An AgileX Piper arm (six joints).
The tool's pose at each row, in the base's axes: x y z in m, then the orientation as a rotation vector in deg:
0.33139 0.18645 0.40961 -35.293 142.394 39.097
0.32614 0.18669 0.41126 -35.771 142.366 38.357
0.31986 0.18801 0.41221 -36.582 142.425 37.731
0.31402 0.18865 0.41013 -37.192 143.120 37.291
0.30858 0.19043 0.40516 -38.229 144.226 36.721
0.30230 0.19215 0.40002 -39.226 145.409 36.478
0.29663 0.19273 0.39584 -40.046 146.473 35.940
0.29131 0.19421 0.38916 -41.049 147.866 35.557
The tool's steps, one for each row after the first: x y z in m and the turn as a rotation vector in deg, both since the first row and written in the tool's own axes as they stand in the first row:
0.00311 0.00355 -0.00285 0.422 0.125 -0.477
0.00710 0.00823 -0.00489 0.688 0.458 -1.099
0.01262 0.01112 -0.00489 0.864 1.297 -1.318
0.01911 0.01368 -0.00192 1.032 2.663 -1.670
0.02637 0.01657 0.00087 0.971 4.092 -1.887
0.03294 0.01860 0.00248 1.155 5.345 -2.102
0.04038 0.02027 0.00662 1.180 6.966 -2.260

